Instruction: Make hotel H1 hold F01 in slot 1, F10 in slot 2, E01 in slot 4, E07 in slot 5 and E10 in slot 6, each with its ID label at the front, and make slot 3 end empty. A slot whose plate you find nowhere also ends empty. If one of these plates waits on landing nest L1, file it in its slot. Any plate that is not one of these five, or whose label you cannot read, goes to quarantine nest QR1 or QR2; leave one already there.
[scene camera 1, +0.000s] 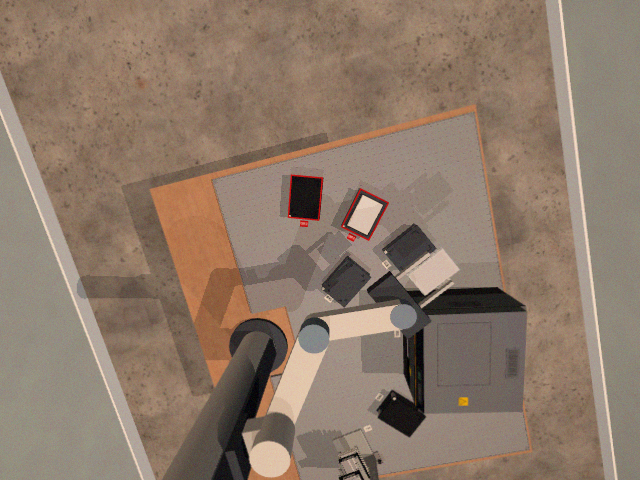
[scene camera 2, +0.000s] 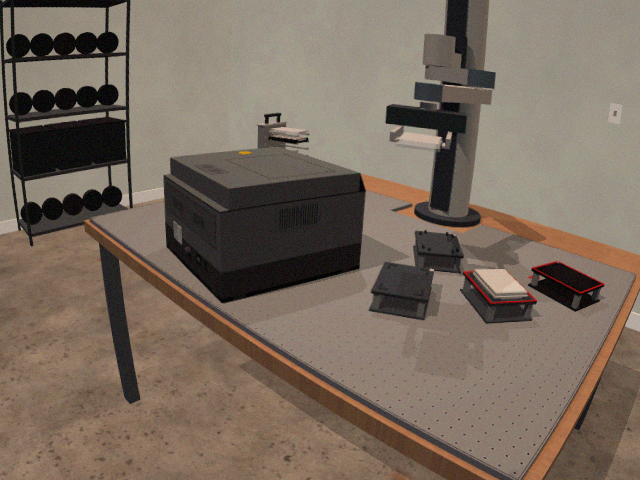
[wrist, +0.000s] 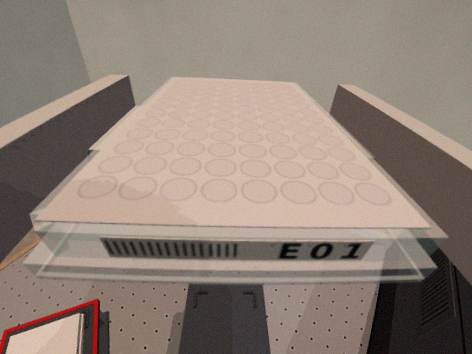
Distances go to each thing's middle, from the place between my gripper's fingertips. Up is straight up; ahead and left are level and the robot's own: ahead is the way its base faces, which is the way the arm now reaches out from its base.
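Labels:
Red-rimmed quarantine nest QR2 (scene camera 1: 305, 195): far behind my hand, far below it, far to the left of it. Grey instrument (scene camera 1: 489, 300): 40 cm to the right of my hand, 26 cm below it, 8 cm ahead of it. Dark landing nest (scene camera 2: 402, 281): 32 cm below my hand, 2 cm behind it, 1 cm to the right of it. Of the things named here, going by their middles, dark landing nest nearest to my hand.

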